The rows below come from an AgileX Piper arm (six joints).
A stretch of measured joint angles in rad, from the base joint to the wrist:
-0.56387 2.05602 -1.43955 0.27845 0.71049 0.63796
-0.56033 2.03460 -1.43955 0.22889 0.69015 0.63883
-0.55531 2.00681 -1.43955 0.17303 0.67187 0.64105
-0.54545 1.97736 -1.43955 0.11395 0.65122 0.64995
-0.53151 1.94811 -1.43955 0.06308 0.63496 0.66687
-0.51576 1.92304 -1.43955 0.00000 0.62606 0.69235
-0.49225 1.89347 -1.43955 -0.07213 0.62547 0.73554
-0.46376 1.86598 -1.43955 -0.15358 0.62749 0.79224
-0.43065 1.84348 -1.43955 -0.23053 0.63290 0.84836
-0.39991 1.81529 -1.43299 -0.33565 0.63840 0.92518
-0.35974 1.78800 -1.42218 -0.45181 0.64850 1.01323
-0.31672 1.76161 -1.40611 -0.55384 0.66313 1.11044
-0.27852 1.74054 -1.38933 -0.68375 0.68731 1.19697
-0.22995 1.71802 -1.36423 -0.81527 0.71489 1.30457
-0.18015 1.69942 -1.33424 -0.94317 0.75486 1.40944
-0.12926 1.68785 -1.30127 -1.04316 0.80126 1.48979
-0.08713 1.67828 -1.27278 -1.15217 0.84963 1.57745
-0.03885 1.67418 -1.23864 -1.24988 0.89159 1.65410
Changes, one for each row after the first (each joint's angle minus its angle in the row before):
0.00354 -0.02142 0.00000 -0.04956 -0.02034 0.00087
0.00502 -0.02779 0.00000 -0.05586 -0.01828 0.00222
0.00986 -0.02945 0.00000 -0.05908 -0.02065 0.00890
0.01394 -0.02925 0.00000 -0.05087 -0.01626 0.01692
0.01575 -0.02507 0.00000 -0.06308 -0.00890 0.02548
0.02351 -0.02957 0.00000 -0.07213 -0.00059 0.04319
0.02849 -0.02749 0.00000 -0.08145 0.00202 0.05670
0.03311 -0.02250 0.00000 -0.07695 0.00541 0.05612
0.03074 -0.02819 0.00656 -0.10512 0.00550 0.07682
0.04017 -0.02729 0.01081 -0.11616 0.01010 0.08805
0.04302 -0.02639 0.01607 -0.10203 0.01463 0.09721
0.03820 -0.02107 0.01678 -0.12991 0.02418 0.08653
0.04857 -0.02252 0.02510 -0.13152 0.02758 0.10760
0.04980 -0.01860 0.02999 -0.12790 0.03997 0.10487
0.05089 -0.01157 0.03297 -0.09999 0.04640 0.08035
0.04213 -0.00957 0.02849 -0.10901 0.04837 0.08766
0.04828 -0.00410 0.03414 -0.09771 0.04196 0.07665

